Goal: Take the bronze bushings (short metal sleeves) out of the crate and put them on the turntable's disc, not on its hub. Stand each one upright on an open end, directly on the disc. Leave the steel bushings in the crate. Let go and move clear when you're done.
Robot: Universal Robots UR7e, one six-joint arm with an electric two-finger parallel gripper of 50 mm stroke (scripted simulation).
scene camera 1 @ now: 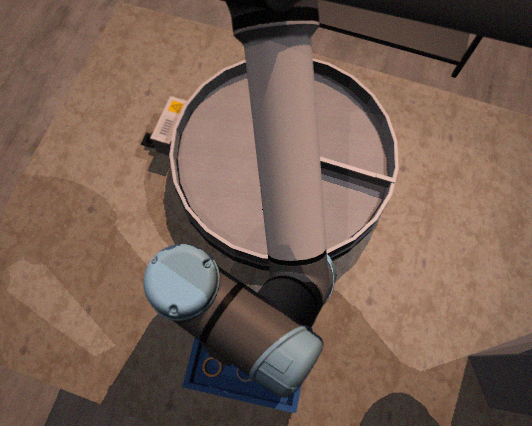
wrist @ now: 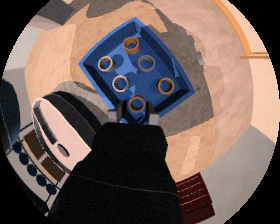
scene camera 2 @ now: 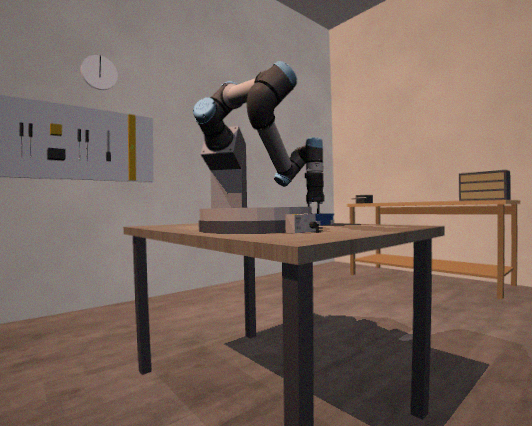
Labels:
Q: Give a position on a turntable disc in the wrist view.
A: At 69,145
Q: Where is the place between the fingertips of the gripper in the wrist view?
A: At 136,106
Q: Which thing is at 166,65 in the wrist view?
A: A blue crate.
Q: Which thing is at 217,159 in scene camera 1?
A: A turntable disc.

